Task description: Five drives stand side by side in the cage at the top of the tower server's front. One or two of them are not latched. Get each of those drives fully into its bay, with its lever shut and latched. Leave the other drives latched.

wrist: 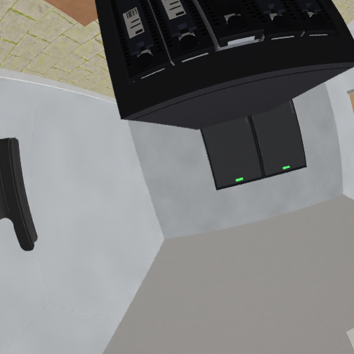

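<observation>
The lower front of the black tower server (210, 95) shows at the top of the wrist view, with the lower ends of five drives. The two left drives (134, 25) (177, 20) show white labels and look flush. The middle drive (234, 21) has a broad pale metal piece at its lower edge, which seems to jut out more than its neighbours; no label shows on it. The two right drives (276, 19) (315, 16) look flush. The levers' upper ends are outside the view. One finger of my gripper (20, 195) shows at the left edge, apart from the server; the gripper is open and holds nothing.
Two dark panels (232, 155) (280, 137) with green lights show beyond the server's lower edge. A pale grey surface (85, 190) lies at the left, and a grey-brown surface (230, 290) at the bottom. Stone paving (45, 45) and a brown patch (75, 7) show at the upper left.
</observation>
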